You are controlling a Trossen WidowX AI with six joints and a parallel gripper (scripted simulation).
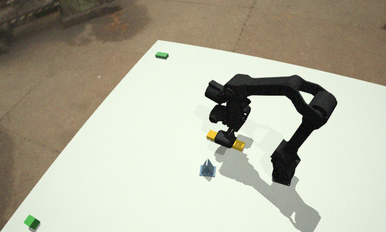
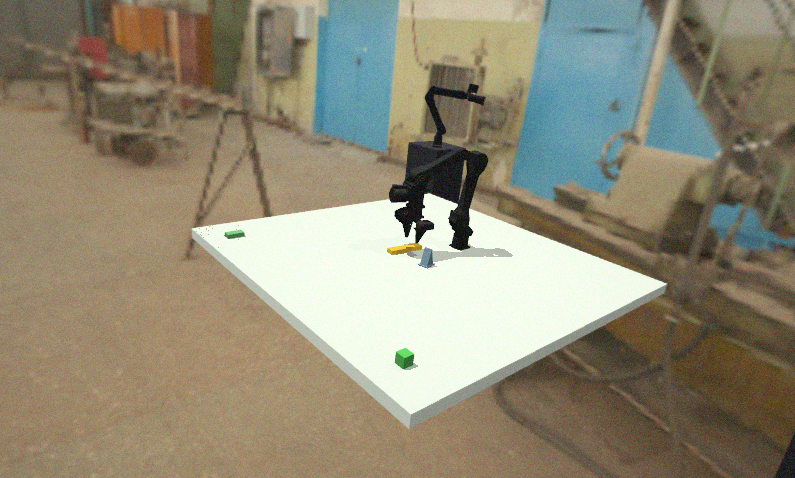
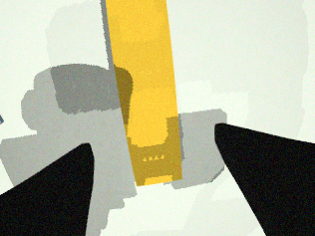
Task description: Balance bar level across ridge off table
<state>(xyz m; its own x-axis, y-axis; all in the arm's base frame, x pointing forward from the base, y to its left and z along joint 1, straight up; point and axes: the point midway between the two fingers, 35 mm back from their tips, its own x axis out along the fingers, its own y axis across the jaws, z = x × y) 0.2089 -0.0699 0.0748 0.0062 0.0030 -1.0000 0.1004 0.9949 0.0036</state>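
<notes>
Now: the yellow bar 3 cm ahead of my gripper tip and 3 cm below it. Round my gripper tip: green cube 53 cm ahead, 57 cm to the left, 2 cm below; then flat green block 53 cm ahead, 43 cm to the right, 3 cm below.
</notes>
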